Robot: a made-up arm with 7 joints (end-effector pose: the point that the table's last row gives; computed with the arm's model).
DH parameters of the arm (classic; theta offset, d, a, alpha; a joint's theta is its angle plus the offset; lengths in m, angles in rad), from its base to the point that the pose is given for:
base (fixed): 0 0.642 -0.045 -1.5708
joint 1: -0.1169 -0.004 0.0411 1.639
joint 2: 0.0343 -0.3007 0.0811 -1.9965
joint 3: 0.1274 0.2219 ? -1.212
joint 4: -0.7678 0 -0.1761 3.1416
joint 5: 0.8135 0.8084 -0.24 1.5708
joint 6: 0 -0.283 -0.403 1.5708
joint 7: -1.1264 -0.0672 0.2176 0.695
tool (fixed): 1.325 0.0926 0 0
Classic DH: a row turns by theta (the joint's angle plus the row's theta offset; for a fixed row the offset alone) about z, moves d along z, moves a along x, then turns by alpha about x.
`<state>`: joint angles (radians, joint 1 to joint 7).
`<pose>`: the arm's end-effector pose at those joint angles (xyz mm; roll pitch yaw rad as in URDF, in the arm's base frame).
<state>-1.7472 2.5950 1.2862 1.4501 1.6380 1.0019 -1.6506</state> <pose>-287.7 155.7 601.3 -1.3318 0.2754 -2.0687</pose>
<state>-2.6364 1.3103 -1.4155 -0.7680 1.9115 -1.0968 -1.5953</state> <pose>200.1 -1037.8 135.5 1.3605 0.9069 1.3578</pose>
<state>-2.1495 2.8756 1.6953 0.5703 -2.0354 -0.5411 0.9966</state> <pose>1089.3 -7.3 137.2 -0.9826 0.0613 -2.6797</pose>
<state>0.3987 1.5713 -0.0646 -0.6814 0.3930 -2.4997 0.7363</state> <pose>455.1 -166.4 1115.2 0.8976 -0.2383 1.6989</pose>
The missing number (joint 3, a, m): -0.0944
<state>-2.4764 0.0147 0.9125 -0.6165 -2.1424 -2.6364 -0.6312</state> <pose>-1033.5 393.8 1085.1 -1.4215 0.9435 1.9722</pose>
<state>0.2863 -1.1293 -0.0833 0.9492 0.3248 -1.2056 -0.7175</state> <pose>42.4 733.8 1628.5 -0.7489 0.7754 2.2791</pose>
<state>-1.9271 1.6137 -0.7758 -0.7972 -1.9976 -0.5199 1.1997</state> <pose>-53.0 -891.8 734.2 1.3499 -0.7805 1.6155</pose>
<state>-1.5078 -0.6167 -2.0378 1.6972 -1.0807 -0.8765 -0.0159</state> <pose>767.2 1002.7 -43.8 0.0602 -1.3256 -2.1814</pose>
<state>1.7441 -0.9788 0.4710 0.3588 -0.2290 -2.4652 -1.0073</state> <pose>736.3 42.8 -169.4 1.7864 -0.4944 0.6010</pose>
